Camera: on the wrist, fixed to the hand. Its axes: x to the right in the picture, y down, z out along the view.
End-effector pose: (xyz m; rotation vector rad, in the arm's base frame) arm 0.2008 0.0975 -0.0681 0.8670 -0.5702 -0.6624
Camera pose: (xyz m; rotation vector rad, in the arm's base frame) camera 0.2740 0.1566 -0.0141 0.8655 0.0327 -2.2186
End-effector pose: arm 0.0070 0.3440 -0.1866 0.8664 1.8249 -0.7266
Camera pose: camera 0.0532 0.4420 -0.1921 -0.9581 1.9841 -1.3540
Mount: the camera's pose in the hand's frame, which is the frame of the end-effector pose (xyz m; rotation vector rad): 0.0157 0.0942 -0.0515 -0.2458 -0.3053 -1.5261
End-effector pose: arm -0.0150 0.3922 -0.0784 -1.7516 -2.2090 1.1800
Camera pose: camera 0.0804 0.4363 -0.1055 0.4065 -2.7594 0.7010
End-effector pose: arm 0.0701 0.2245 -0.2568 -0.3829 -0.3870 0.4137
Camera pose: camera 0.0764 0.2972 -0.3371 -0.1711 -0.9036 -1.0874
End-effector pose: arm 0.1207 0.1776 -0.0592 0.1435 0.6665 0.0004
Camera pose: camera 0.1056 0.2784 -0.0964 -0.6171 0.3305 -1.3726
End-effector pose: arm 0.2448 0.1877 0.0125 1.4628 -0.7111 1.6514
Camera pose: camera 0.1375 0.1844 0.0280 1.4094 0.1560 0.1640
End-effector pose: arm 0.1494 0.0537 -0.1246 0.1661 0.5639 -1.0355
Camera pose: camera 0.2167 0.1099 -0.1885 -0.7605 0.4825 -2.3793
